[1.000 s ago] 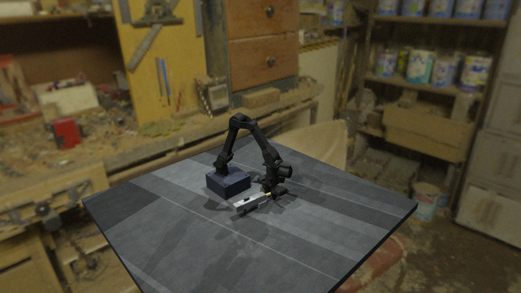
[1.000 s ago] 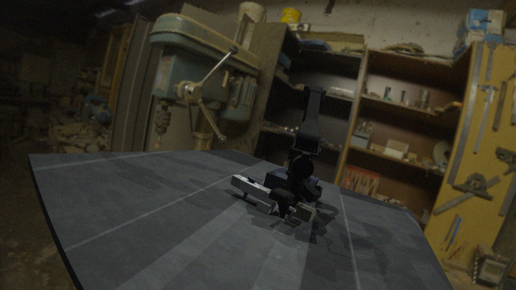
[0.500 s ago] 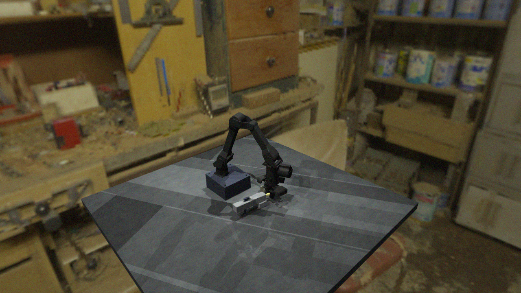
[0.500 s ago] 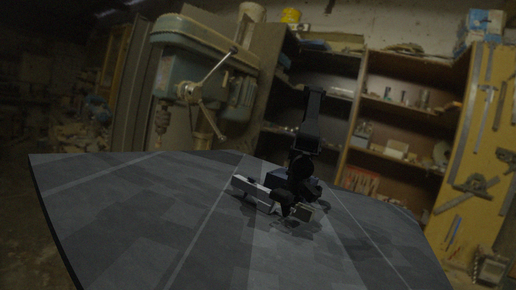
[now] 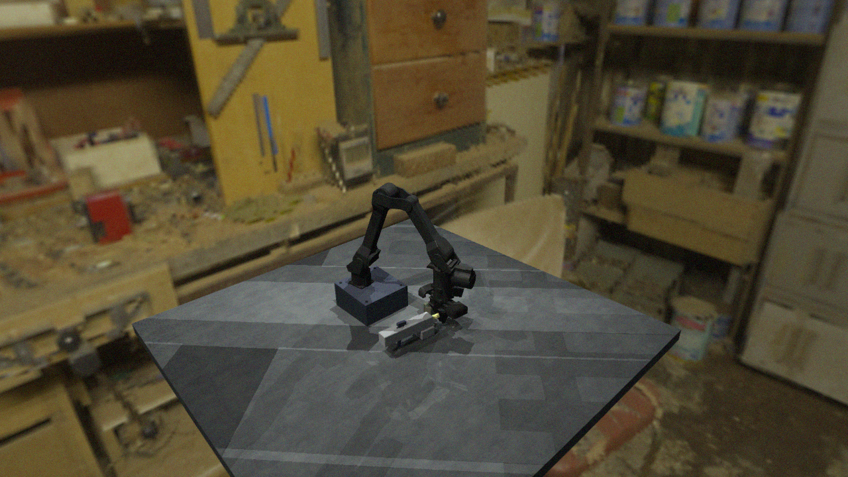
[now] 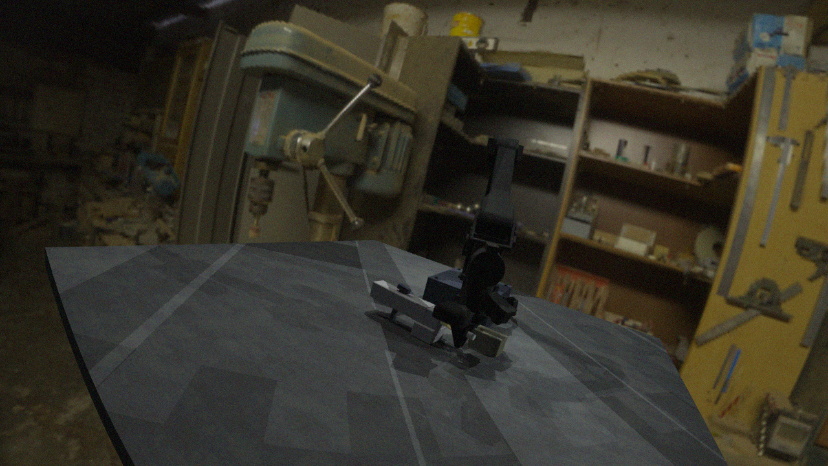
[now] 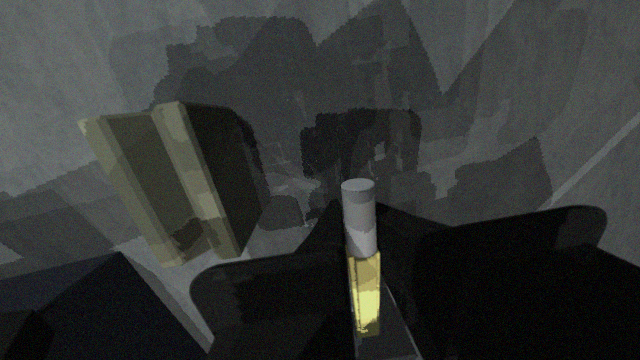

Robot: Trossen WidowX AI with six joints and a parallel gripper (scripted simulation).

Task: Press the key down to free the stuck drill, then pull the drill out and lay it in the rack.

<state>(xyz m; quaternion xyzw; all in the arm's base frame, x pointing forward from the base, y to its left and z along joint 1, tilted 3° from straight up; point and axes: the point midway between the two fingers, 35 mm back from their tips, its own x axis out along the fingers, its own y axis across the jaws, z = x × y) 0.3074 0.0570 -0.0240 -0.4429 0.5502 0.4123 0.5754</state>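
My gripper tip is now 10 mm past the drill, 40 mm to the left of it and 30 mm below it. Also, from my gripper tip: small dark key: 50 mm behind, 160 mm to the right, 40 mm above; rack: 70 mm behind, 50 mm to the left, 10 mm above.
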